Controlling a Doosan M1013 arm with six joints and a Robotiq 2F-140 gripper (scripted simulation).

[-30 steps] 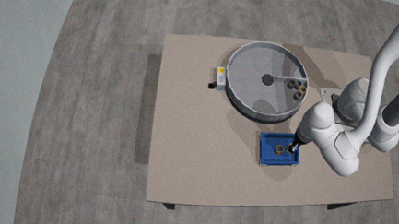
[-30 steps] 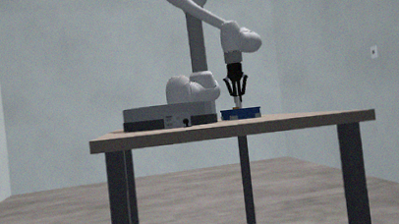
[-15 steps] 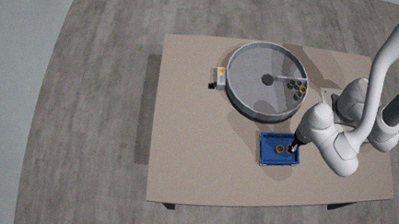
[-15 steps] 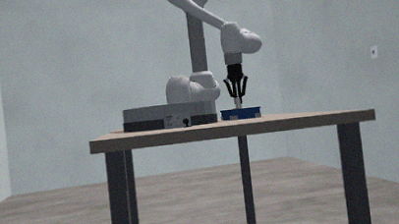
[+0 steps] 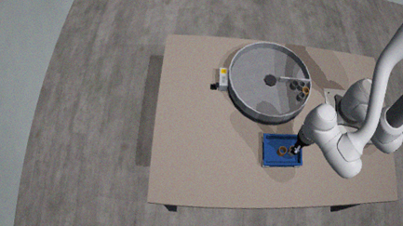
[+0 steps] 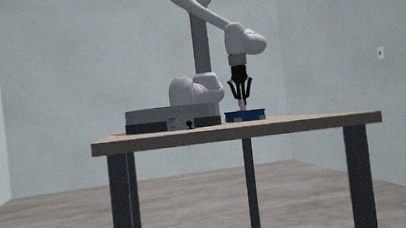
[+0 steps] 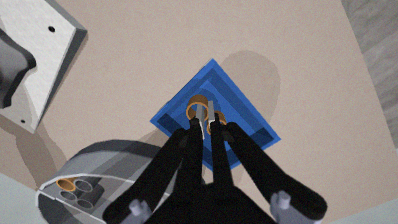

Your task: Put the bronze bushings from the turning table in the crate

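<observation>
The blue crate is 50 mm below my hand and 40 mm ahead of it. The rest, counted from my hand: grey turning table (340 mm to the right, 150 mm ahead, 20 mm below).
</observation>
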